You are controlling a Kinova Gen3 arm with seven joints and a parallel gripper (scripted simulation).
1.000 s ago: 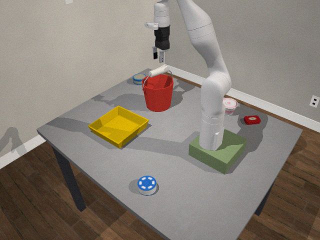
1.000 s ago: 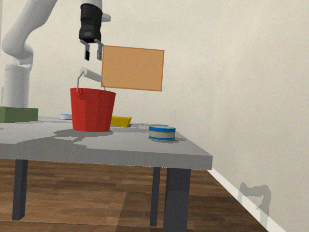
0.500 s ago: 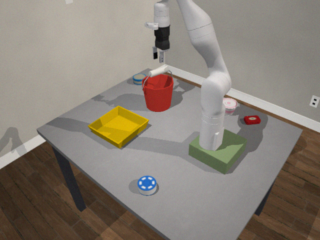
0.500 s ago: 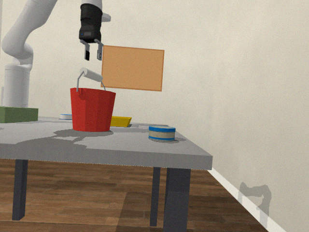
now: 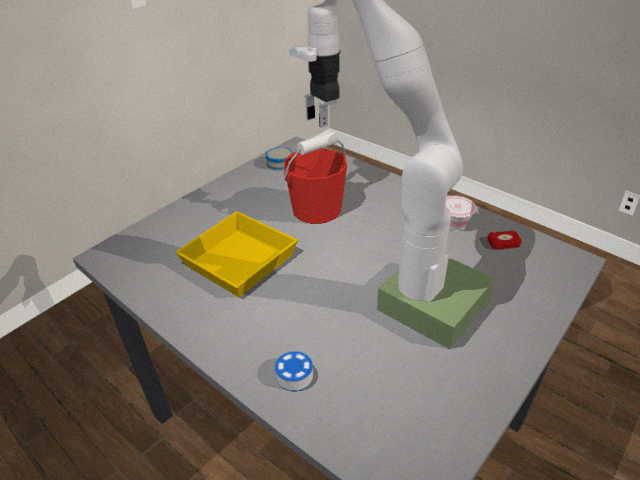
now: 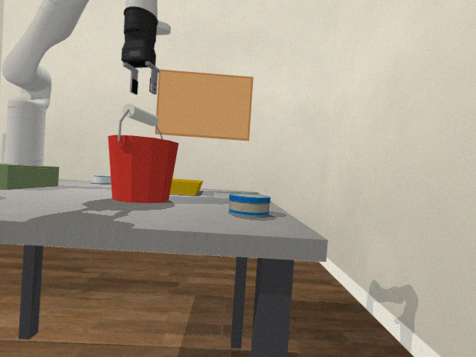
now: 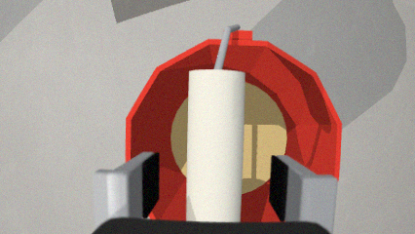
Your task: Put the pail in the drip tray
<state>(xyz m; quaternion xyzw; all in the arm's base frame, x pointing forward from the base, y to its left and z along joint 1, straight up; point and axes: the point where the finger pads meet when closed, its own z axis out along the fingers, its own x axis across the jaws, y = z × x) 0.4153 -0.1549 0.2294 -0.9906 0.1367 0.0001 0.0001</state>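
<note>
Now: the pail handle 1 cm ahead of my hand and 11 cm below it. Also, from my hand: blue-and-white tin 29 cm ahead, 14 cm to the right, 28 cm below; yellow drip tray 3 cm ahead, 29 cm to the left, 28 cm below; red pail 1 cm ahead, 17 cm below.
</note>
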